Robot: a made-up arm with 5 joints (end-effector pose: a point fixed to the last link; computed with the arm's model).
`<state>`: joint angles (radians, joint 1 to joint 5).
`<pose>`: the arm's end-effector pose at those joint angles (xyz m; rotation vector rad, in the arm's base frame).
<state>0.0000 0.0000 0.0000 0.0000 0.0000</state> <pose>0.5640 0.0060 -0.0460 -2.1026 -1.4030 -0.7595</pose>
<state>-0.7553 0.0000 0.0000 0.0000 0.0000</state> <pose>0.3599 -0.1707 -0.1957 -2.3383 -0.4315 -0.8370</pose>
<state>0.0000 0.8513 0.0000 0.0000 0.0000</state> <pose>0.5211 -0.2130 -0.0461 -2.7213 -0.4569 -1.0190</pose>
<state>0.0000 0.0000 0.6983 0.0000 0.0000</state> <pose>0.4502 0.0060 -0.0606 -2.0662 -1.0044 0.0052</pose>
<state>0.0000 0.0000 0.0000 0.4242 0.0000</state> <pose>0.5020 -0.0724 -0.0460 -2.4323 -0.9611 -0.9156</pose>
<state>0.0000 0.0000 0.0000 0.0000 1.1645</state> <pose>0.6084 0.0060 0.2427 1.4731 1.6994 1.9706</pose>
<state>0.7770 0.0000 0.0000 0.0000 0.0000</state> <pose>0.5707 0.3026 0.0662 -1.5587 -2.2961 -0.5715</pose>
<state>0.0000 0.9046 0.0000 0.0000 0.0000</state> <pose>0.5125 -0.2245 -0.0458 -2.7495 -0.3877 -1.0315</pose>
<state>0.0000 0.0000 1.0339 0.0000 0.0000</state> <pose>0.3984 0.0060 -0.0394 -1.9810 -0.7958 0.3407</pose>
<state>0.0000 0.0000 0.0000 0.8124 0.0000</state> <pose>0.4213 -0.1159 -0.0460 -2.6687 -0.4917 -1.0362</pose>
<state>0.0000 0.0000 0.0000 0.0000 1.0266</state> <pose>0.6213 0.0060 0.2084 1.6440 1.7521 1.9093</pose>
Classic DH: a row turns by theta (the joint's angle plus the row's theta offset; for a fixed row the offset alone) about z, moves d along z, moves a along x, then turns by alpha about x. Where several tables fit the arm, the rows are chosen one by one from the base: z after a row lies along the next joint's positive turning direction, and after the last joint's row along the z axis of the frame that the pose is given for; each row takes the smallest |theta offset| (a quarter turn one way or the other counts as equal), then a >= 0, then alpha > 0; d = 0 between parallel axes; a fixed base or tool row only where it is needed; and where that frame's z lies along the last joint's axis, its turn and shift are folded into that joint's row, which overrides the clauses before.
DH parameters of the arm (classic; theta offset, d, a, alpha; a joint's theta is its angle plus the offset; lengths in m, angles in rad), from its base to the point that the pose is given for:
base (fixed): -0.843 0.4123 -0.0203 0.5065
joint 1: -0.0677 -0.4226 0.2657 2.6086
joint 2: -0.9016 -0.0766 0.1798 1.5621
joint 3: -0.0419 0.1685 -0.136 -1.5708
joint 4: 0 -0.029 0.016 -1.5708
joint 5: 0.2371 0.3032 0.1497 2.3057
tool (fixed): -1.0852 0.2956 0 0

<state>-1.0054 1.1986 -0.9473 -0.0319 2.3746</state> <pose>0.2164 -0.0543 0.0622 0.4202 1.0500 0.0427</pose>
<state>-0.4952 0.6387 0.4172 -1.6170 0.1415</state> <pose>0.5954 0.0209 -0.0827 -1.2132 -1.3077 -0.8260</pose>
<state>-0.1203 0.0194 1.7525 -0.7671 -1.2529</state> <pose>0.2889 -0.0537 0.2541 -0.1586 -0.1175 1.5441</pose>
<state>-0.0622 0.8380 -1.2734 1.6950 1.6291</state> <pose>0.2124 0.0276 -0.0842 0.2639 -0.8493 0.6513</pose>
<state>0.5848 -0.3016 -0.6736 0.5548 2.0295</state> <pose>0.2493 0.0452 0.3047 -0.4432 0.6916 2.4051</pose>
